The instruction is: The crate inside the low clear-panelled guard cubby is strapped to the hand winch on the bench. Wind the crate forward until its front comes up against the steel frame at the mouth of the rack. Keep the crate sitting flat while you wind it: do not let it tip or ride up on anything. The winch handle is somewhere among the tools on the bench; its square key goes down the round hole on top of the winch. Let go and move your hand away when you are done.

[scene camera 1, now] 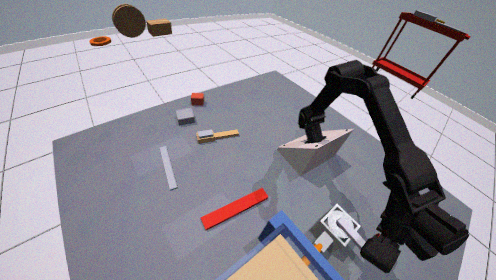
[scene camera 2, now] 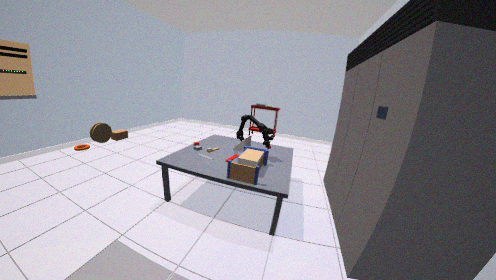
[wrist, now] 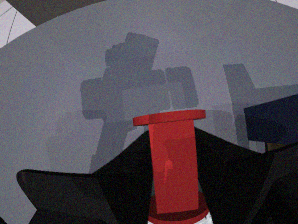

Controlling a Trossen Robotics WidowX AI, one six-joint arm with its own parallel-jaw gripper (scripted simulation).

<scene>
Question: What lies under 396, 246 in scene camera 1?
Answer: My gripper.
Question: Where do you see a blue-framed cubby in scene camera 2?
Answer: At 246, 166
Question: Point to a red flat bar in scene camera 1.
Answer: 212, 219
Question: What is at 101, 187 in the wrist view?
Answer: My gripper.
</scene>
